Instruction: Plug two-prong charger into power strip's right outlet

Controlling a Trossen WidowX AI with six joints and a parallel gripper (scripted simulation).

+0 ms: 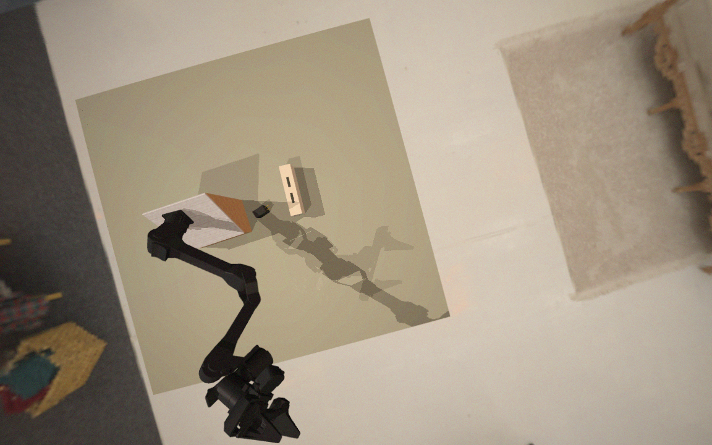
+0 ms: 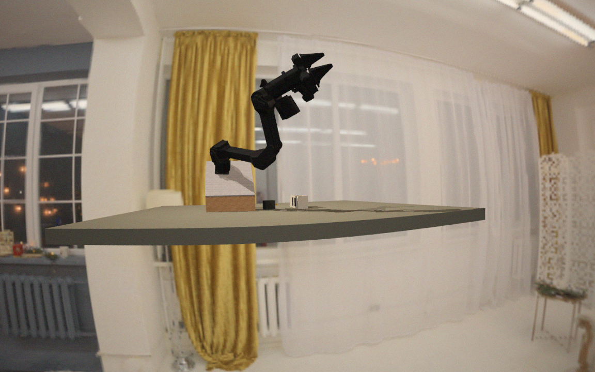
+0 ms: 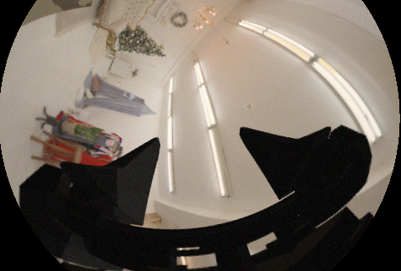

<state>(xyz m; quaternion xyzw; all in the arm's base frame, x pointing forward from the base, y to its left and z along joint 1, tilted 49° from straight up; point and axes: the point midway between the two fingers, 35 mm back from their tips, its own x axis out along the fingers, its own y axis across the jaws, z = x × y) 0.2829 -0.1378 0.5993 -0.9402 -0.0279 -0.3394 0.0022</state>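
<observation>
My gripper tip is now 540 mm to the right of the dark grey charger, 460 mm above it and 100 mm past it.
</observation>
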